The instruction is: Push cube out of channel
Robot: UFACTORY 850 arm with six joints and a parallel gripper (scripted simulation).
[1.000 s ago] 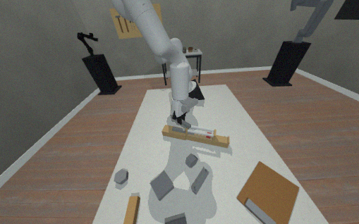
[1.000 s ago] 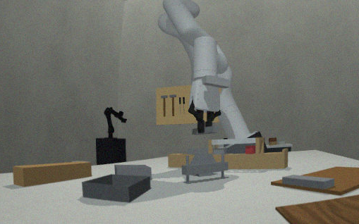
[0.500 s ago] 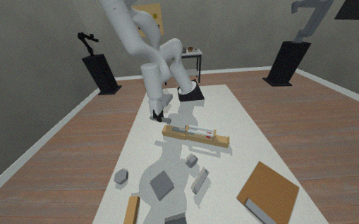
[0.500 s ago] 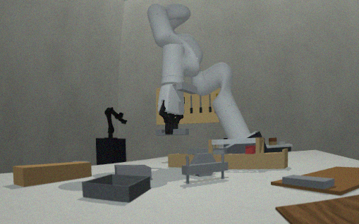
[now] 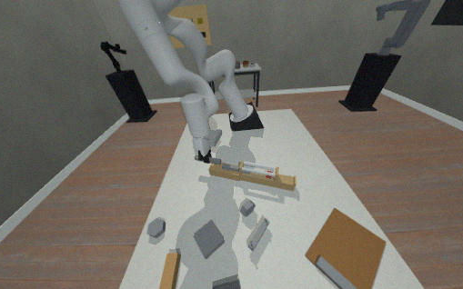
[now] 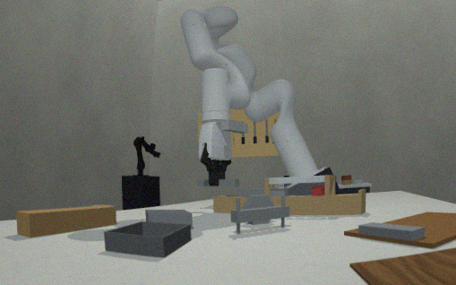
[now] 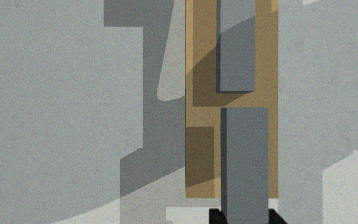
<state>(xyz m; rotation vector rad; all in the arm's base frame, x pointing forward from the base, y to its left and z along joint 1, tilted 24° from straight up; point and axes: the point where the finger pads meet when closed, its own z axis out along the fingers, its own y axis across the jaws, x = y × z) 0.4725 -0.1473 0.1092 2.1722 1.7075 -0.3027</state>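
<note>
Right now the channel is 7 cm ahead of my hand, 25 cm to the left of it and 4 cm below it. From my hand the other things lie so: grey stick (1 cm below); then long wooden block (50 cm ahead, 5 cm to the right, 8 cm below); then red cube (8 cm ahead, 30 cm to the left, 4 cm below).
</note>
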